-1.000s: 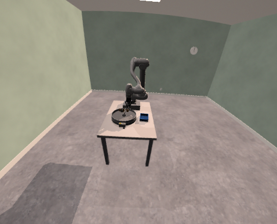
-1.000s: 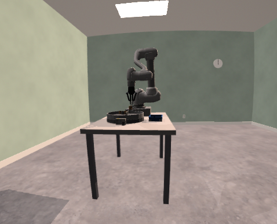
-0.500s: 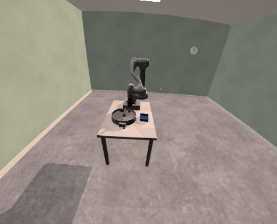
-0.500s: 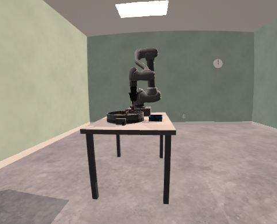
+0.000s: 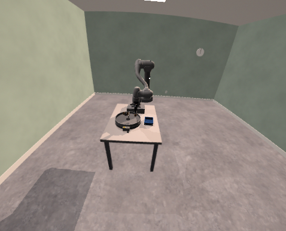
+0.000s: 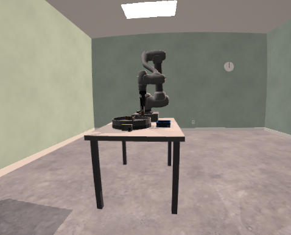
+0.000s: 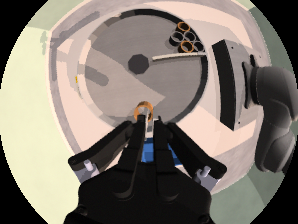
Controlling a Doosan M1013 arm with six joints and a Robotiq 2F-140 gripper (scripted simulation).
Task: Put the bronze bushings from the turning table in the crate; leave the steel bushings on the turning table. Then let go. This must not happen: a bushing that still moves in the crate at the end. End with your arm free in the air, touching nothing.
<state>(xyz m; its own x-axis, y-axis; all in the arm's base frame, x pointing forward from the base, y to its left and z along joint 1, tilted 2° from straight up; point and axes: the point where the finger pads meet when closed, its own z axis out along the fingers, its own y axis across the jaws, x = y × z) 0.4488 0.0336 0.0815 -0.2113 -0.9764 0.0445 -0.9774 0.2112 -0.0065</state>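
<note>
Right now the blue crate is 220 mm to the left of my hand, 160 mm below it and 10 mm behind it. Also, from my hand: round turning table: 130 mm to the right, 130 mm below, 20 mm ahead.
</note>
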